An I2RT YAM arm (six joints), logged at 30 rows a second.
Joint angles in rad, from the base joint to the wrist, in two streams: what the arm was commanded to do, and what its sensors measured. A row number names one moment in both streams.
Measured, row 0: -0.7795 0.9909 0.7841 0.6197 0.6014 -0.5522
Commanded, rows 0 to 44: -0.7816 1.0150 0.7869 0.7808 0.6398 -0.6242; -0.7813 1.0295 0.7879 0.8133 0.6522 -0.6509; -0.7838 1.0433 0.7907 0.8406 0.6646 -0.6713; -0.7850 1.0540 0.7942 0.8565 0.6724 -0.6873; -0.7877 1.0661 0.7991 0.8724 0.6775 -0.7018; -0.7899 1.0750 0.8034 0.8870 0.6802 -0.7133; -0.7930 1.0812 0.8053 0.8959 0.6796 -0.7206; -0.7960 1.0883 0.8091 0.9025 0.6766 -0.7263; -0.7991 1.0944 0.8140 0.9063 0.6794 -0.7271; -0.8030 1.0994 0.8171 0.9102 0.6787 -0.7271; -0.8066 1.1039 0.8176 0.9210 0.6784 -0.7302; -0.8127 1.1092 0.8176 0.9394 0.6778 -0.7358; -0.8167 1.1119 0.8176 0.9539 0.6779 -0.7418; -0.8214 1.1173 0.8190 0.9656 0.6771 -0.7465; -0.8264 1.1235 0.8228 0.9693 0.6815 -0.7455; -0.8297 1.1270 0.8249 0.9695 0.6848 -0.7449; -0.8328 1.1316 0.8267 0.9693 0.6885 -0.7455; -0.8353 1.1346 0.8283 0.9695 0.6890 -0.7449; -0.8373 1.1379 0.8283 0.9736 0.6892 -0.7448; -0.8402 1.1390 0.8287 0.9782 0.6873 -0.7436; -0.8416 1.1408 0.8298 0.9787 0.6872 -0.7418; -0.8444 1.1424 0.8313 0.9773 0.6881 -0.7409; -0.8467 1.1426 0.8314 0.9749 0.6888 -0.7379; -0.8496 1.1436 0.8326 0.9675 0.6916 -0.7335; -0.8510 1.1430 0.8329 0.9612 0.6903 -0.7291; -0.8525 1.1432 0.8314 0.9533 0.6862 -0.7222; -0.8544 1.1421 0.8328 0.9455 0.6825 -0.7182; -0.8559 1.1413 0.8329 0.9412 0.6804 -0.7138; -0.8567 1.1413 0.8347 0.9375 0.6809 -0.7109; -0.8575 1.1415 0.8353 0.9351 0.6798 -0.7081; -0.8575 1.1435 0.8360 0.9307 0.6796 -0.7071; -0.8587 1.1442 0.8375 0.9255 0.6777 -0.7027; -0.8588 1.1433 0.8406 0.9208 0.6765 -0.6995; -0.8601 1.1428 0.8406 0.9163 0.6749 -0.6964; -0.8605 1.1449 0.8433 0.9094 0.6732 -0.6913; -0.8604 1.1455 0.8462 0.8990 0.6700 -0.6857; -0.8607 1.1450 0.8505 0.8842 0.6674 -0.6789; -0.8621 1.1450 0.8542 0.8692 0.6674 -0.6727; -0.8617 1.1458 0.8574 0.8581 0.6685 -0.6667; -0.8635 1.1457 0.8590 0.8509 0.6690 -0.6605; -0.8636 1.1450 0.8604 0.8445 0.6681 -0.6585; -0.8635 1.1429 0.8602 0.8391 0.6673 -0.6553; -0.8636 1.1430 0.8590 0.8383 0.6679 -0.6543; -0.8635 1.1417 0.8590 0.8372 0.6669 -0.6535; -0.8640 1.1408 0.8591 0.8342 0.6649 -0.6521
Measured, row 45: -0.8639 1.1461 0.8536 0.8345 0.6666 -0.6739
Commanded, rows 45 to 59: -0.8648 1.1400 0.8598 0.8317 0.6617 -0.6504; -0.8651 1.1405 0.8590 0.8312 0.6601 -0.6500; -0.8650 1.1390 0.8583 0.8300 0.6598 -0.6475; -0.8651 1.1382 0.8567 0.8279 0.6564 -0.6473; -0.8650 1.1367 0.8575 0.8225 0.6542 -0.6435; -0.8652 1.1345 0.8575 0.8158 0.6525 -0.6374; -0.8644 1.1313 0.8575 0.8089 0.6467 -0.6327; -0.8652 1.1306 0.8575 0.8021 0.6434 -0.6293; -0.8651 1.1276 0.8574 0.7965 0.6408 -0.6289; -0.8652 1.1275 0.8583 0.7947 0.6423 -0.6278; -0.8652 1.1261 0.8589 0.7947 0.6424 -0.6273; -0.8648 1.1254 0.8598 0.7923 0.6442 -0.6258; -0.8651 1.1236 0.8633 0.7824 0.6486 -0.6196; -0.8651 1.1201 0.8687 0.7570 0.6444 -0.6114; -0.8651 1.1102 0.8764 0.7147 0.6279 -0.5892
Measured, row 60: -0.8658 1.1252 0.8608 0.7650 0.6468 -0.6346
